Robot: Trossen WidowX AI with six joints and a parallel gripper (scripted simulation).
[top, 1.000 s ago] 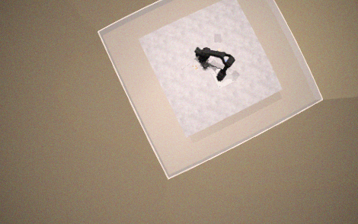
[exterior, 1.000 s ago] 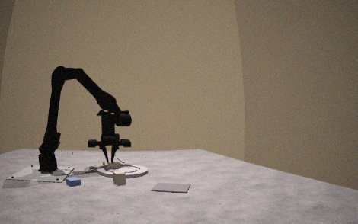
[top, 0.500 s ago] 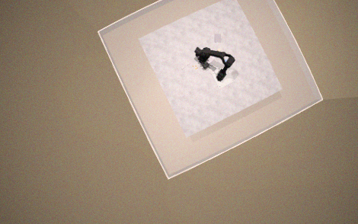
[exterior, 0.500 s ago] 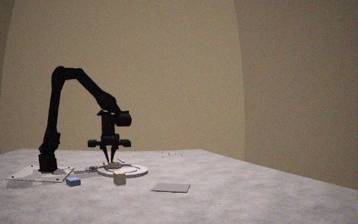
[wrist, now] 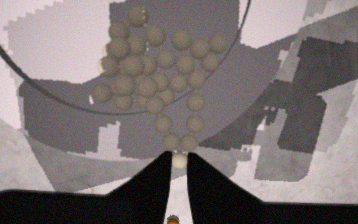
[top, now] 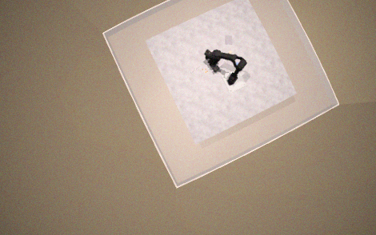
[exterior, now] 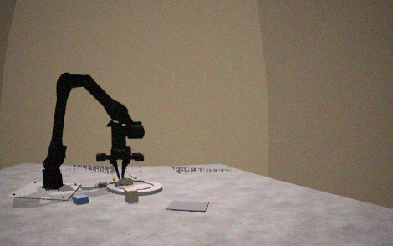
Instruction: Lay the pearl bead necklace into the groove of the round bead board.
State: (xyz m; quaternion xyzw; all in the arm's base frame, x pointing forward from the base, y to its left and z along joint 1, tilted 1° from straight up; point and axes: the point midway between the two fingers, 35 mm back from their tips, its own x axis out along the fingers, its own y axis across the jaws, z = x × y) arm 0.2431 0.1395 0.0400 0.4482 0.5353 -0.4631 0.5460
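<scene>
My gripper tip is now 6 cm short of the round bead board, 9 cm to the left of it and 1 cm above it. The rest, counted from my gripper tip: flat grey plate (21 cm ahead, 31 cm to the right, 2 cm below); then cream cube (6 cm ahead, 25 cm to the right); then blue block (9 cm behind, 29 cm to the right, 1 cm below).
</scene>
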